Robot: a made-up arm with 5 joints.
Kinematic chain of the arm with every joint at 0, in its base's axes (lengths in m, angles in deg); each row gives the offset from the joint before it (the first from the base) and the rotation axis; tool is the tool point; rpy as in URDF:
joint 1: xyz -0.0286 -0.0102 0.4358 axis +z
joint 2: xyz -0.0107 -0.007 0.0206 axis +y
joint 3: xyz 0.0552 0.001 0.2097 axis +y
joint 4: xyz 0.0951 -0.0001 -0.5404 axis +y
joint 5: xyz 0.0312 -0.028 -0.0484 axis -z
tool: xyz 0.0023 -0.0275 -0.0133 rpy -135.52 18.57 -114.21
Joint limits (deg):
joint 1: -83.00..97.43
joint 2: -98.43..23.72
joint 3: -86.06..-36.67
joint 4: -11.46..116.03
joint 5: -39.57..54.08
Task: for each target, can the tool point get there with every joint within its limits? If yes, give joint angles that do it. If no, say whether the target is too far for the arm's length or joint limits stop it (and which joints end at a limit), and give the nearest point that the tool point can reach.
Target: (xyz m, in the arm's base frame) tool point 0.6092 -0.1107 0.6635
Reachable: yes | joints -3.52 -2.64 -79.99 41.91 15.99
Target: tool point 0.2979 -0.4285 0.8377
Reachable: yes | joints -45.38 -29.14 -66.51 9.11 13.22
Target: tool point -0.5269 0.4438 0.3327
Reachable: no: joint limits stop it (at a limit: joint 1, joint 5) | nearest point -0.0435 0.5068 0.3327 | short by 0.488 m
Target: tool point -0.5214 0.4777 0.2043
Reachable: no: joint limits stop it (at a limit: joint 1, joint 5) | nearest point -0.0477 0.5395 0.2043 | short by 0.478 m
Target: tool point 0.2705 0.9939 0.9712
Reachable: no: too far | nearest point 0.1582 0.6168 0.7798 | short by 0.438 m
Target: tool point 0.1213 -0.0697 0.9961
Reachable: yes | joints -0.69 -85.41 -52.80 83.42 -26.58
